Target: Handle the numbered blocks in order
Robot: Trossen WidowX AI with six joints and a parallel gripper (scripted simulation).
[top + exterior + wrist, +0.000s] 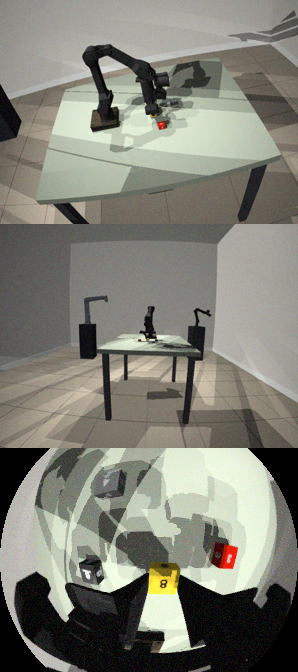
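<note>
Now: gripper tip 110 mm to the right of the black block and 10 mm above it. The rest, counted from my gripper tip: yellow block: right at my gripper tip; then red block: 90 mm to the right, 20 mm ahead, 10 mm below.
</note>
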